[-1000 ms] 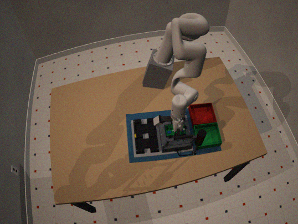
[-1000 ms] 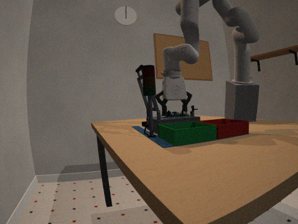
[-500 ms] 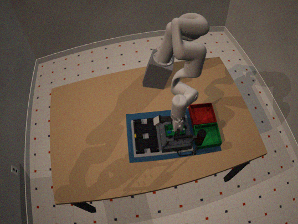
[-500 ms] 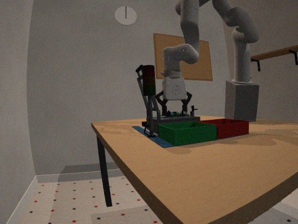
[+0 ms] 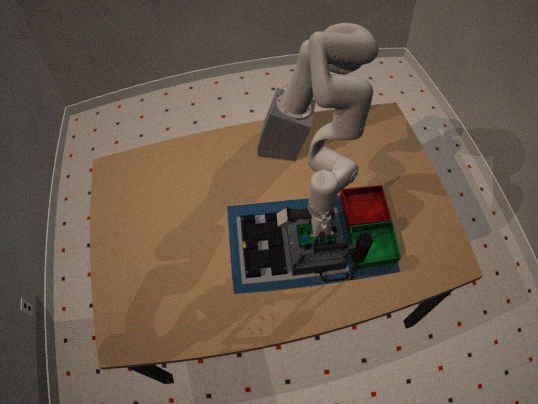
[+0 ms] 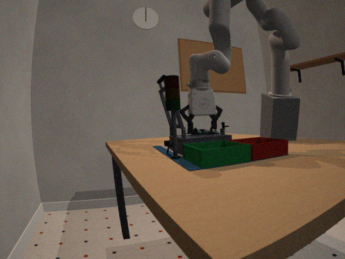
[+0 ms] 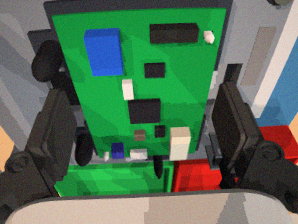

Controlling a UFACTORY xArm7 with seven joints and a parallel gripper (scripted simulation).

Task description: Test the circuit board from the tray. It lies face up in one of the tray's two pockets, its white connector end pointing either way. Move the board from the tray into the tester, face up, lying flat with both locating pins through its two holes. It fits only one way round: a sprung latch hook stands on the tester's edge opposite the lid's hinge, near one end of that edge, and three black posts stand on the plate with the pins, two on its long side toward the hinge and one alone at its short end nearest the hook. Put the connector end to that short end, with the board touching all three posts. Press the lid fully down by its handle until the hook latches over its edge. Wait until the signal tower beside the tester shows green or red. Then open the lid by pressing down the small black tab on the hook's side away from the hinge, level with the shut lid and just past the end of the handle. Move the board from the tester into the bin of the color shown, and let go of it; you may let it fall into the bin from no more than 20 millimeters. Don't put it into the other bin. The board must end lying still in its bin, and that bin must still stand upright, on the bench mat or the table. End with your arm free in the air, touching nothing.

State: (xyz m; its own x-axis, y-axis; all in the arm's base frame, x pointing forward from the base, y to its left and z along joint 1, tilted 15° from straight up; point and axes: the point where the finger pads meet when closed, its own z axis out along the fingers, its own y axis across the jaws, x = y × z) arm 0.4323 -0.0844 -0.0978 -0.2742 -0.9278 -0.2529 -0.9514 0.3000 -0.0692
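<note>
Now: the green circuit board 1 cm below my hand. Also, from my hand: green bin 10 cm ahead, 18 cm to the left, 7 cm below; then latch hook 4 cm behind, 7 cm to the left, 1 cm above; then tester lid 12 cm ahead, 3 cm to the right, 10 cm above.
</note>
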